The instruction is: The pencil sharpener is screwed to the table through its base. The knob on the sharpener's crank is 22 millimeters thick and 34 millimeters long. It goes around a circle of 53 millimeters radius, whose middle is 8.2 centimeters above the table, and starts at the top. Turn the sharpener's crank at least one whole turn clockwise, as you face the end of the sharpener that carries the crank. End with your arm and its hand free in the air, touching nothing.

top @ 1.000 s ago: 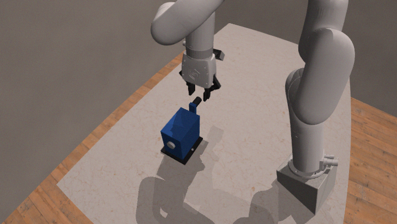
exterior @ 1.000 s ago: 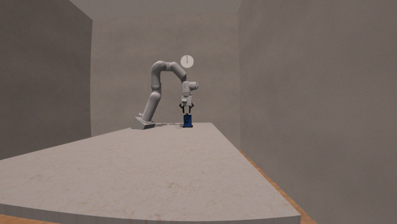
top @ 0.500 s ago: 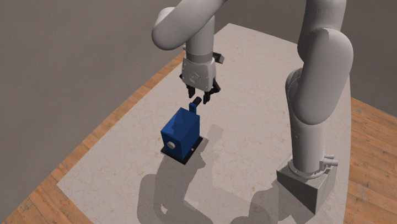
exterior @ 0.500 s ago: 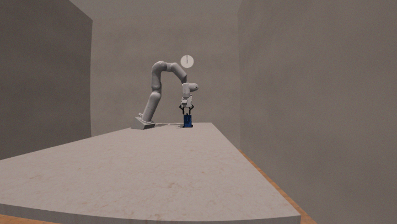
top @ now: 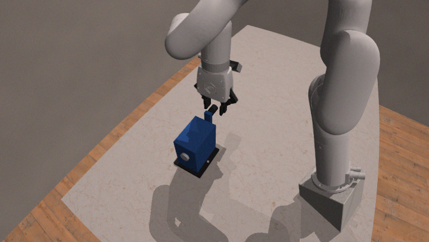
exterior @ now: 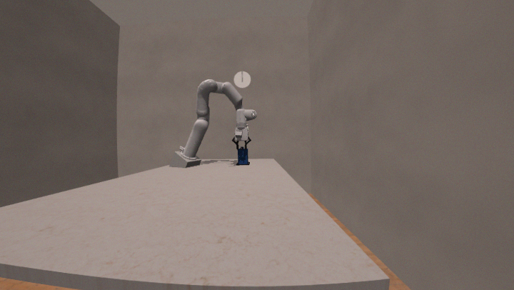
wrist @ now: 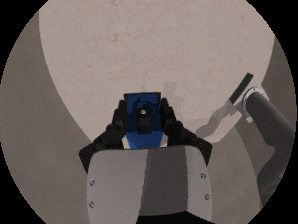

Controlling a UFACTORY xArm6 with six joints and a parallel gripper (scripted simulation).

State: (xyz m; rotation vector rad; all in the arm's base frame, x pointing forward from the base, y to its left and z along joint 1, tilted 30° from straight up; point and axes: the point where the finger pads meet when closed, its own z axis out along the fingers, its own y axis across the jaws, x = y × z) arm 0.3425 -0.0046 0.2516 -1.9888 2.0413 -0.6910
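Right now my hand is 20 mm to the right of the black knob and 10 mm above it.
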